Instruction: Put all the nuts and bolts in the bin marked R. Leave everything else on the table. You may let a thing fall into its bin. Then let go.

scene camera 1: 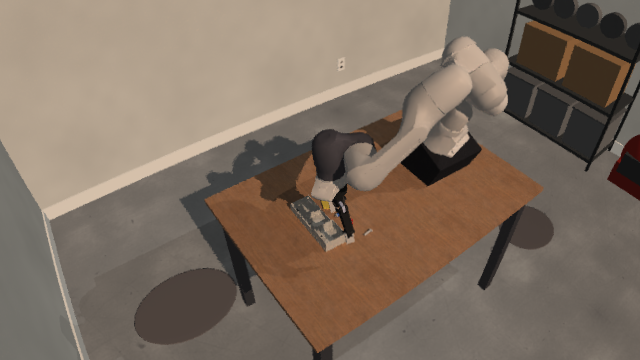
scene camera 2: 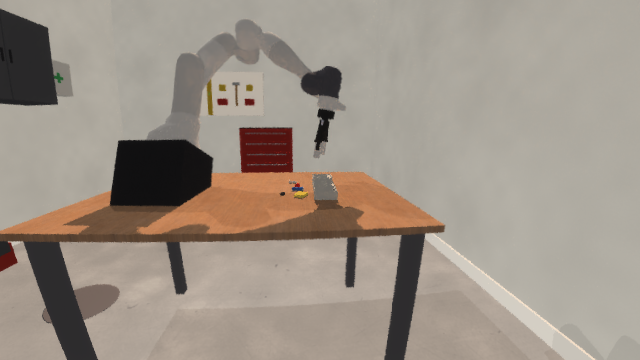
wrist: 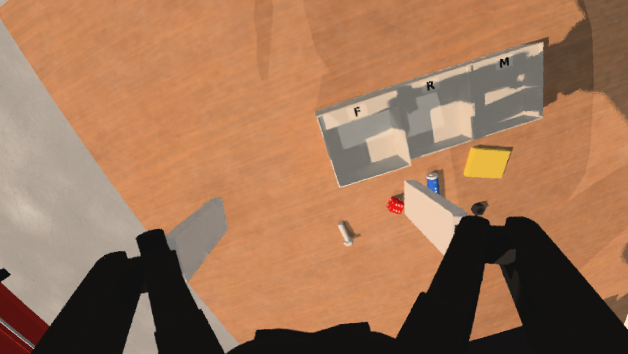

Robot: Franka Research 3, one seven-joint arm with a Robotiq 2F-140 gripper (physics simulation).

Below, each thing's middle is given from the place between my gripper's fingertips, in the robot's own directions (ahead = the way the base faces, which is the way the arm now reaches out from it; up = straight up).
I see my gripper 15 cm to the left of the grey three-part bin tray [scene camera 1: 327, 233] and 10 cm above it. The rest, counted from my hand: yellow block [wrist: 482, 162] 10 cm behind, 21 cm to the right, 12 cm below.
